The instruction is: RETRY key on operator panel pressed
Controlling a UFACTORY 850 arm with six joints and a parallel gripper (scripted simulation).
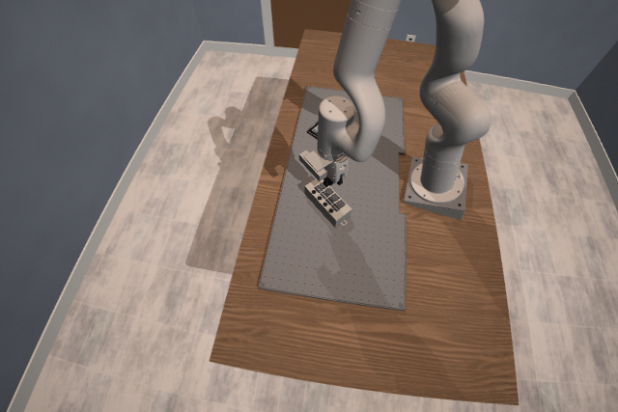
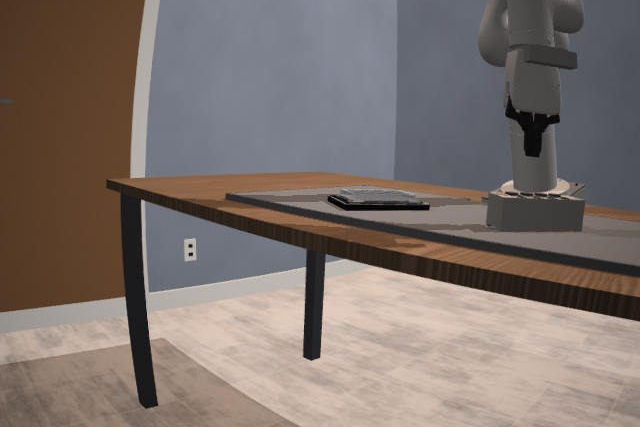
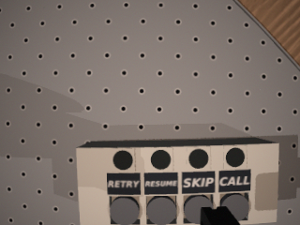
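My gripper is now 100 mm above the operator panel and 20 mm past it. Round my hand: white ribbed block: 310 mm to the right, 120 mm below, 30 mm behind.
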